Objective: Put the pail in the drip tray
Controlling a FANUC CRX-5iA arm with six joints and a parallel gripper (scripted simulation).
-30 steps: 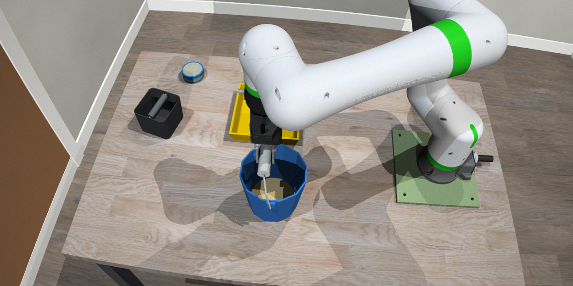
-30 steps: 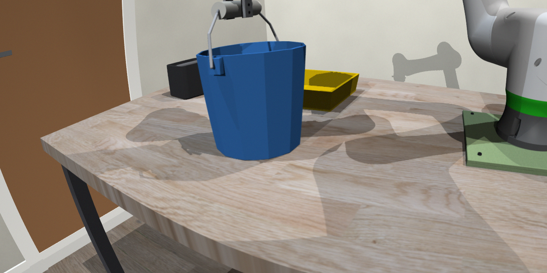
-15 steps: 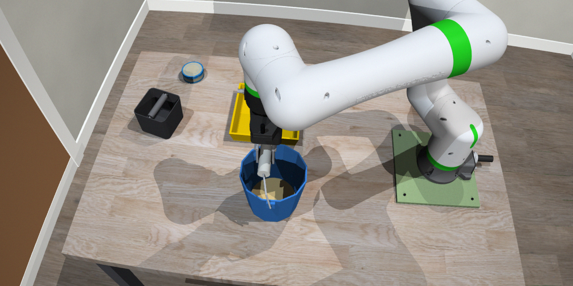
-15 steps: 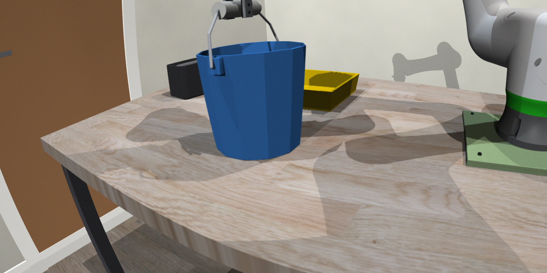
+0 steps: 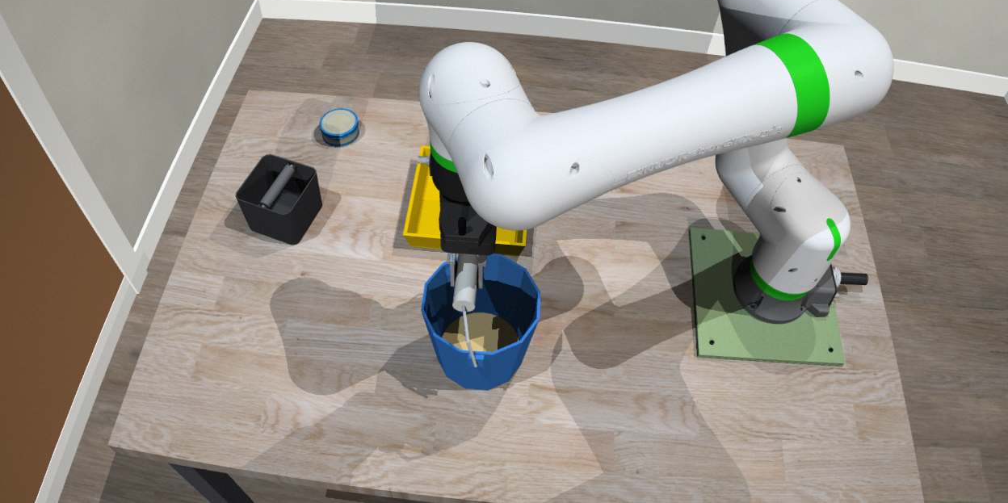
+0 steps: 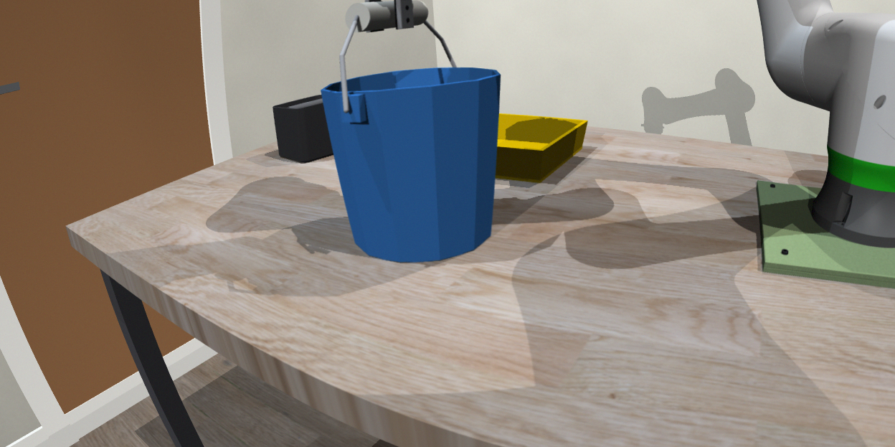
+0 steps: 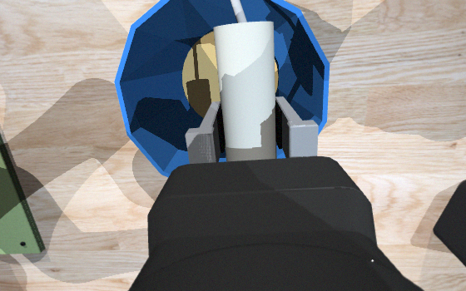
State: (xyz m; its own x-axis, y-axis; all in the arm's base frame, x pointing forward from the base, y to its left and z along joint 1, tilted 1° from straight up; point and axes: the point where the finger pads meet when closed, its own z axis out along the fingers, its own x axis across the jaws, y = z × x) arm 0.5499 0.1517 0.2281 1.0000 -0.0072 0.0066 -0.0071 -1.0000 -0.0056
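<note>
Now: the blue pail 10 mm behind my hand and 90 mm below it. From my hand the other things lie so: pail handle: 10 mm behind, 30 mm below; yellow drip tray: 20 mm ahead, 310 mm to the right, 220 mm below.
</note>
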